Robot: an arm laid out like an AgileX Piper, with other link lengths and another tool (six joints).
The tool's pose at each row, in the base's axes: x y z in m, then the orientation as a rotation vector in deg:
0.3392, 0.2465, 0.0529, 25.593, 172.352, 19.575
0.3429, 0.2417, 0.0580, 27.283, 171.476, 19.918
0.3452, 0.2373, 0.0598, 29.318, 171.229, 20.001
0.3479, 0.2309, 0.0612, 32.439, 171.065, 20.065
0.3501, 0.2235, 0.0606, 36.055, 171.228, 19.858
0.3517, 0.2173, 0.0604, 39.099, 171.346, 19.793
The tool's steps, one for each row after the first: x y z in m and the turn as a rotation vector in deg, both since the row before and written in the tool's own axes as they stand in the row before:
-0.0052, -0.0023, -0.0055, -0.320, -0.656, 1.118
-0.0037, -0.0030, -0.0024, 0.004, -0.058, 1.344
-0.0048, -0.0047, -0.0024, 0.103, 0.147, 2.058
-0.0048, -0.0061, -0.0007, 0.392, 0.509, 2.362
-0.0040, -0.0049, -0.0009, 0.268, 0.490, 1.982

